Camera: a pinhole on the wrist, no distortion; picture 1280 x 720 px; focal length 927.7 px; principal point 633.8 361.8 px. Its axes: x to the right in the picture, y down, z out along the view. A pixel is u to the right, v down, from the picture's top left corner.
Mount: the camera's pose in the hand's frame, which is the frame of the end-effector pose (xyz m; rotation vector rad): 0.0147 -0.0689 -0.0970 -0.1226 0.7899 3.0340
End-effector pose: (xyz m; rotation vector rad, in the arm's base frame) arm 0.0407 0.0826 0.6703 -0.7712 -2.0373 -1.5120
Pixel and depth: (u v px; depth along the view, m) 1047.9 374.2 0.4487
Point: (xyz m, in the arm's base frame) 0.2822 0.3518 0.5442
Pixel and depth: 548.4 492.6 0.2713
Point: 0.0403 0.2458 0.6604
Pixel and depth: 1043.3 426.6 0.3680
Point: 0.2152 0.2901 0.5505
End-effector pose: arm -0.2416 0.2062 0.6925 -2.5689 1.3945 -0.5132
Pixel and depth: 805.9 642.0 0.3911
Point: -0.1883 0.2683 0.3945
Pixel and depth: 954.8 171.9 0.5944
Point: -0.4790 0.2194 0.2223
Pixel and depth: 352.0 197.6 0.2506
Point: -0.2375 0.0930 0.5818
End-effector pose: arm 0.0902 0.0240 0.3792 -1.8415 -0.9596 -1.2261
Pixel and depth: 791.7 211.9 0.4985
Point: 0.3927 0.1411 0.1565
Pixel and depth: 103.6 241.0 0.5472
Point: 0.5506 0.2726 0.5005
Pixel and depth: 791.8 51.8 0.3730
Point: 0.3288 0.0463 0.2278
